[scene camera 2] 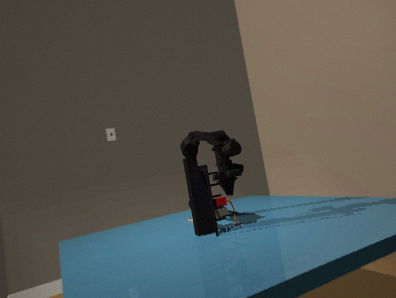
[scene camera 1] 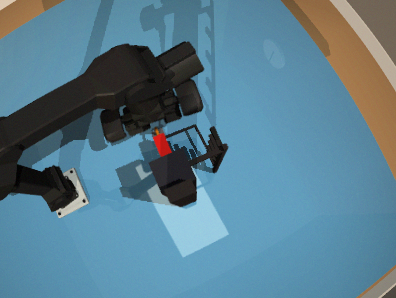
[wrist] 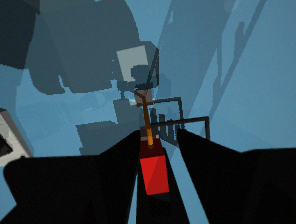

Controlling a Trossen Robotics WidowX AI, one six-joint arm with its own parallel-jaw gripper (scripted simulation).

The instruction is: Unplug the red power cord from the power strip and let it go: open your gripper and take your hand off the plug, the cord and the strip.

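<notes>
My gripper [scene camera 1: 157, 123] is visible; the wrist view also shows the gripper [wrist: 158, 134].
</notes>
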